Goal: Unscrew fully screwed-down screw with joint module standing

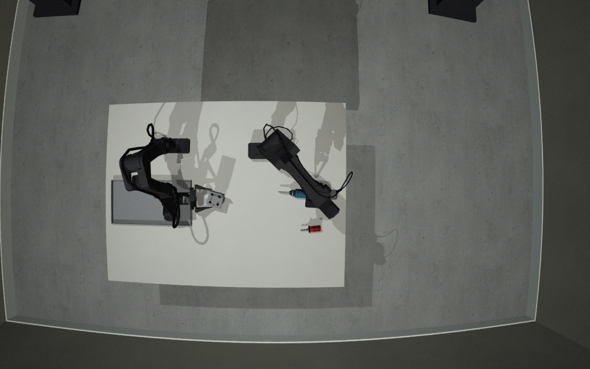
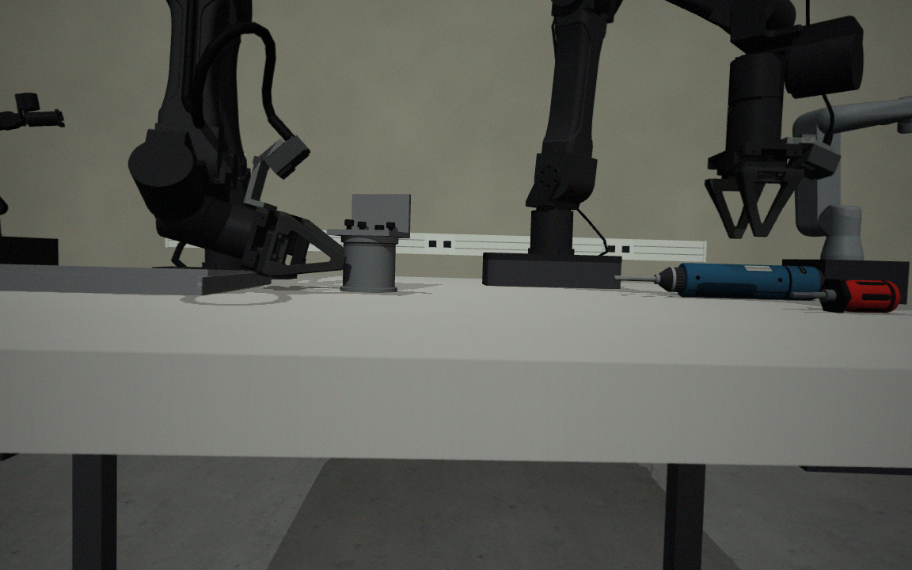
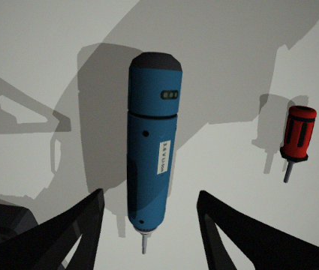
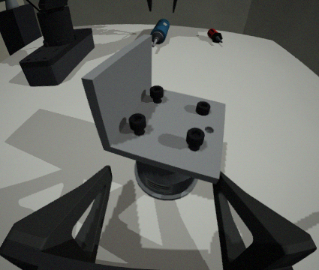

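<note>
Right now the joint module is 3 cm to the left of my right hand. Also, from my right hand: flat grey plate (31 cm to the right, 4 cm ahead, 3 cm below); then grey l-shaped bracket (4 cm above, 3 cm to the left); then screwdriver bit (33 cm to the left, 5 cm behind, 1 cm below).
</note>
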